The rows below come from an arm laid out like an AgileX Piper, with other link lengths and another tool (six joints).
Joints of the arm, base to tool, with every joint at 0 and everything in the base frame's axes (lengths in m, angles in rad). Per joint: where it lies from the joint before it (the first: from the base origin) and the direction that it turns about. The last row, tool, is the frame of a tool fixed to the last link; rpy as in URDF.
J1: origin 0 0 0.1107 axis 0 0 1
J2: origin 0 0 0 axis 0 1 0
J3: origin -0.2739 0 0.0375 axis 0 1 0
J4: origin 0.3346 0 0.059 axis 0.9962 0 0.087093
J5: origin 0 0 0 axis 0 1 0
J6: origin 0.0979 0 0.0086 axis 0.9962 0 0.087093
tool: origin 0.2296 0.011 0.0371 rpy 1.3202 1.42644 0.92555
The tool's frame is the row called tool.
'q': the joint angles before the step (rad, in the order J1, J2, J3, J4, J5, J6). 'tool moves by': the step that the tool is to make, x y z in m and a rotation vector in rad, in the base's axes. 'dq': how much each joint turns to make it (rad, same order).
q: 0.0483, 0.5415, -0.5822, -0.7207, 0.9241, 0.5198
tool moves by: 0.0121, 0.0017, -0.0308, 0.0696, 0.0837, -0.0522
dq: -0.0001, 0.1558, -0.0607, 0.0298, 0.0263, 0.0665
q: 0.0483, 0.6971, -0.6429, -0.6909, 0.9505, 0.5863
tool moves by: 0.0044, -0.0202, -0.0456, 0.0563, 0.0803, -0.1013
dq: -0.0666, 0.1570, -0.0194, 0.0132, -0.0244, 0.0769
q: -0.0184, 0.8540, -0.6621, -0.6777, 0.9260, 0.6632
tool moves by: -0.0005, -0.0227, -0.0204, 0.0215, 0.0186, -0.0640
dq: -0.0762, 0.0691, -0.0003, 0.0035, -0.0476, 0.0243
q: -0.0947, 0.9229, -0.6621, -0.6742, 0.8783, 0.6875
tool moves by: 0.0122, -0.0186, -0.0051, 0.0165, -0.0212, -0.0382
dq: -0.0650, 0.0713, -0.0269, -0.0009, -0.0682, 0.0216
